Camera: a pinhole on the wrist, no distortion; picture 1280 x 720 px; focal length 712.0 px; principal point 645.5 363.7 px. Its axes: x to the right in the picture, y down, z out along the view. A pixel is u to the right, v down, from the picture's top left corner.
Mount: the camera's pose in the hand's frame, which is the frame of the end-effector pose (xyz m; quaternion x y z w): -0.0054 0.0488 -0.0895 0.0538 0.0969 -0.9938 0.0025
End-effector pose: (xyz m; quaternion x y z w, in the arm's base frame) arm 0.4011 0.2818 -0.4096 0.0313 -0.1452 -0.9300 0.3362
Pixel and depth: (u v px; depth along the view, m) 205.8 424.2 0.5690
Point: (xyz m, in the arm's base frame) 0.0368 0.3053 0.0417
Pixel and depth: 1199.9 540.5 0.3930
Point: 0.5589 0.6528 -0.2271
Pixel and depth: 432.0 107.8 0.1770
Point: 0.4114 0.2333 -0.2895
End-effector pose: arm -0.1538 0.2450 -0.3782 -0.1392 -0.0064 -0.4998 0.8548
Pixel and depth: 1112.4 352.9 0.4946
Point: -0.3302 0.6402 -0.0811
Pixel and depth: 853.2 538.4 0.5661
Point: -0.3817 0.4510 0.0350
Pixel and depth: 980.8 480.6 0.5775
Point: -0.3991 0.5644 0.0169
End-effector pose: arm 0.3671 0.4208 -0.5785 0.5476 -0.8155 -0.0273 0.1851
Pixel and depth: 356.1 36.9 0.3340
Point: 0.1253 0.3471 -0.7812
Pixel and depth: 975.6 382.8 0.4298
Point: 0.3873 0.5797 -0.9419
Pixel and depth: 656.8 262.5 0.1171
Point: 0.3269 0.4514 -0.5992
